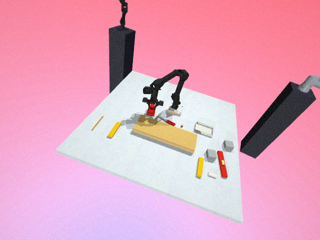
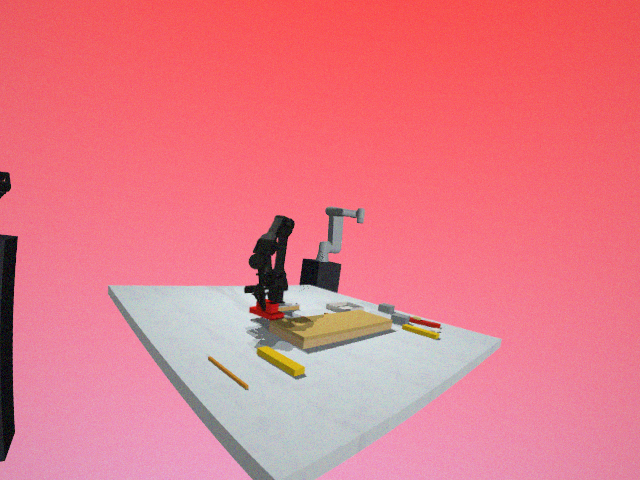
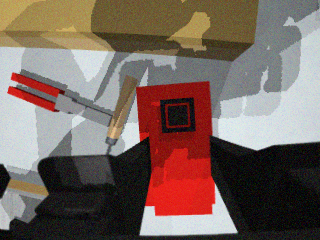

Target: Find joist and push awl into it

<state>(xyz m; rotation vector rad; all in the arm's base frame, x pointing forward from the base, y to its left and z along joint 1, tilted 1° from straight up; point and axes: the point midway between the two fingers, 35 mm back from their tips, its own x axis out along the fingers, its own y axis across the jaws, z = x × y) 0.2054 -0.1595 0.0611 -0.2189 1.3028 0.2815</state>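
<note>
The awl lies 2 cm behind my gripper tip, 8 cm to the left of it and 4 cm below it. Round my gripper tip: orange pencil: 37 cm ahead, 30 cm to the right, 4 cm below; red-handled tool: 16 cm to the left, 4 cm below; red stud finder: 1 cm ahead, 2 cm above.
</note>
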